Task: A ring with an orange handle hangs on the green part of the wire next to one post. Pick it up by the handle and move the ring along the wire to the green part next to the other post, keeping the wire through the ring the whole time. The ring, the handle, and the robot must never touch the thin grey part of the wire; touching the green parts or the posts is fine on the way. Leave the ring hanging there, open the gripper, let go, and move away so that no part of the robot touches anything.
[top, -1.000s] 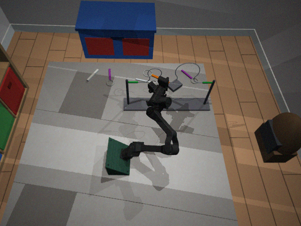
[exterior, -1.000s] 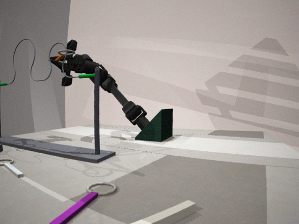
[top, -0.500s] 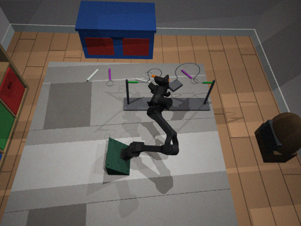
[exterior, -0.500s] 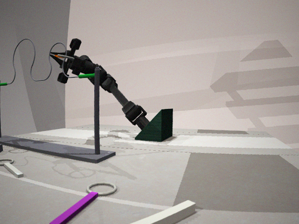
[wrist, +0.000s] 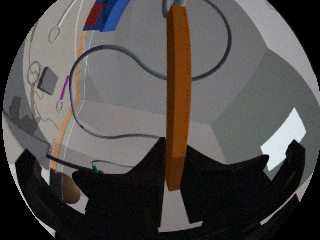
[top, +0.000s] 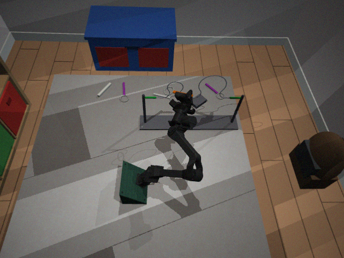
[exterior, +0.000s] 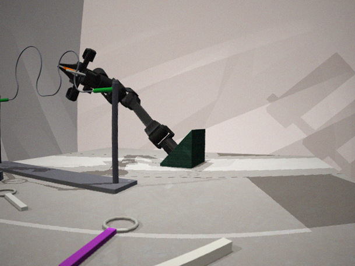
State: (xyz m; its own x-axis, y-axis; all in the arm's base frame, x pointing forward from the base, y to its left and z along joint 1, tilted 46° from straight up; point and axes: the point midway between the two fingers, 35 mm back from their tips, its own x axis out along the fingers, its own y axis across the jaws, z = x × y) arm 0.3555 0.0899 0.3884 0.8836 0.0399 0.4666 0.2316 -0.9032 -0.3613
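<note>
The ring with orange handle is 80 mm to the left of my gripper tip and 30 mm below it. The rest, counted from my gripper tip: white-handled ring (360 mm below, 240 mm ahead, 140 mm to the left); then grey box (350 mm below, 220 mm ahead, 80 mm to the right); then purple-handled ring (440 mm to the left, 360 mm below, 230 mm ahead).
</note>
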